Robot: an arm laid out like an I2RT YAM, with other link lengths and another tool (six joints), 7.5 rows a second.
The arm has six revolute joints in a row. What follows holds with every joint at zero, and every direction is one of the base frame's. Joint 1 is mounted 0.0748 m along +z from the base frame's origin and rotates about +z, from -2.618 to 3.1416 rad. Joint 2 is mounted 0.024 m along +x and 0.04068 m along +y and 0.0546 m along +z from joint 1 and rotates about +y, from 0 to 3.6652 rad. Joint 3 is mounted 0.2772 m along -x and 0.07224 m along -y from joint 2 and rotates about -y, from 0 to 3.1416 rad. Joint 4 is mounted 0.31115 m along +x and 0.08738 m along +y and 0.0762 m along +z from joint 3 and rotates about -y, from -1.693 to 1.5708 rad. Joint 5 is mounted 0.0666 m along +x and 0.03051 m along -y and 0.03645 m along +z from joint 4 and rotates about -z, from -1.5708 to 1.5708 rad. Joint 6 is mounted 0.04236 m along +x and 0.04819 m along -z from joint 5 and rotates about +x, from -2.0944 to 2.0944 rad. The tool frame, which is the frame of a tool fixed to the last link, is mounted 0.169 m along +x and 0.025 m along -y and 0.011 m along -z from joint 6; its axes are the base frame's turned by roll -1.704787, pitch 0.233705 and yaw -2.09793 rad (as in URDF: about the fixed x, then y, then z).
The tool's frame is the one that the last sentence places.
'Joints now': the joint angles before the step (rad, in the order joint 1, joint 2, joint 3, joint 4, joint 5, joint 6). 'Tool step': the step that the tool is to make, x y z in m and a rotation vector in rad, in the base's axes. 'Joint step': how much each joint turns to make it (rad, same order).
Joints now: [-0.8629 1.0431 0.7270 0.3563 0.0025 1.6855]
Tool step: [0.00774 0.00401 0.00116 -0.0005 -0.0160 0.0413]
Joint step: [-0.0016 0.0114 0.0000 0.0225 -0.0423 0.0138]
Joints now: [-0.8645 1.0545 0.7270 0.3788 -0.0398 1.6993]
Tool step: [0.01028 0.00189 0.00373 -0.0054 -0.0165 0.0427]
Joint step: [-0.0002 0.0268 0.0134 0.0289 -0.0423 0.0116]
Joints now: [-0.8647 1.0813 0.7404 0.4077 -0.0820 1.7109]
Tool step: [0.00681 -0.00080 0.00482 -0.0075 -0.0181 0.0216]
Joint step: [0.0002 0.0239 0.0131 0.0292 -0.0207 0.0105]
